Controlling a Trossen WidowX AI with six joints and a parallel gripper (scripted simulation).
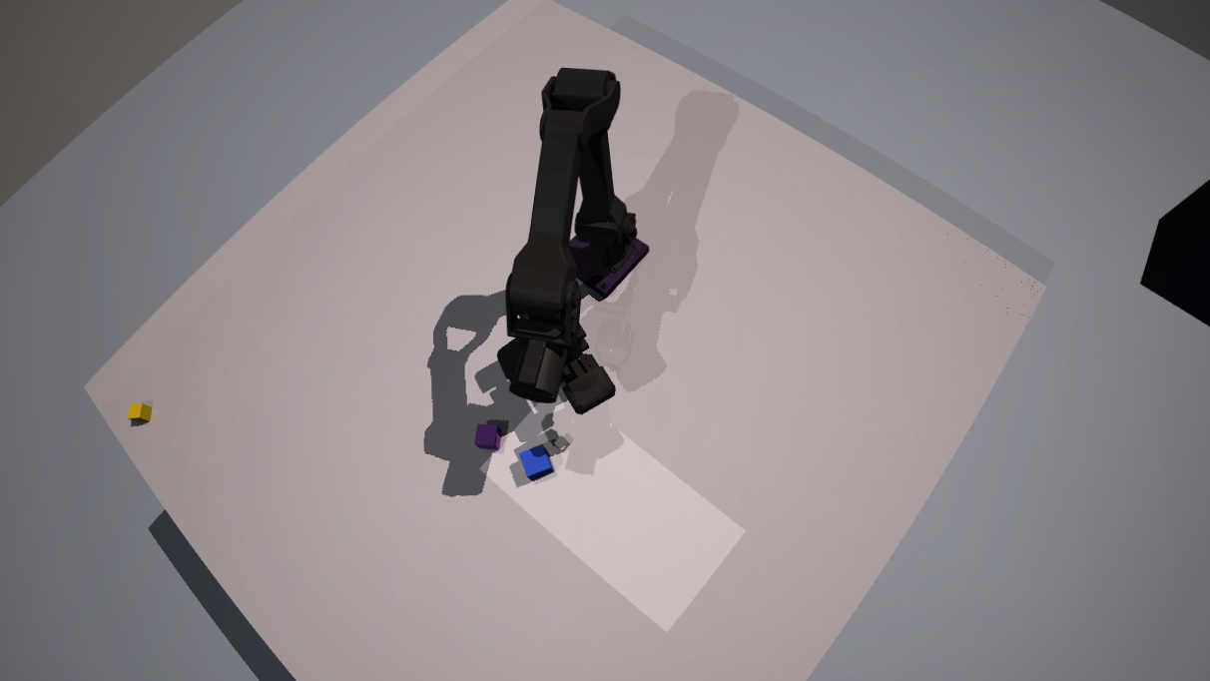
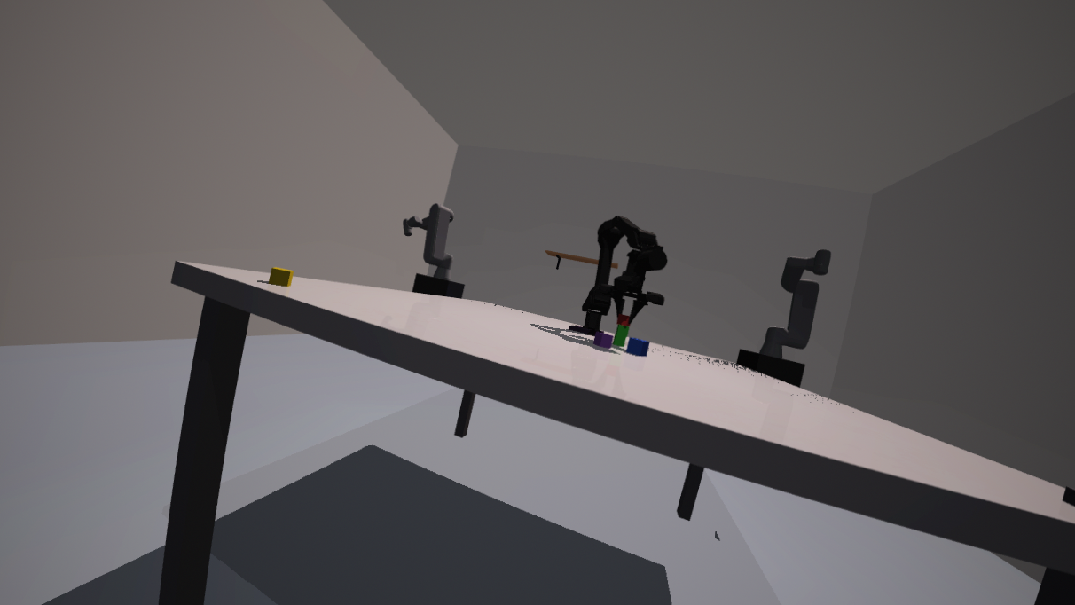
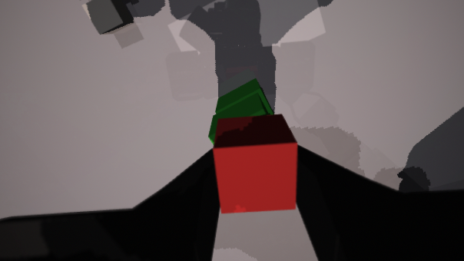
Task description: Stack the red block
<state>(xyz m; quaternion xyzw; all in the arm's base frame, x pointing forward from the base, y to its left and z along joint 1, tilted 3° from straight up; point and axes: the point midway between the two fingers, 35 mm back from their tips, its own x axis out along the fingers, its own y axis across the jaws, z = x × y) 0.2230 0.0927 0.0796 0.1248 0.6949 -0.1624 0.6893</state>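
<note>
Right now my gripper tip is 10 mm below the red block. From my gripper tip the other things lie so: blue block: 140 mm ahead, 30 mm to the left, 50 mm below; purple block: 150 mm ahead, 50 mm to the right, 50 mm below; small white block: 90 mm ahead, 50 mm to the left, 60 mm below.
</note>
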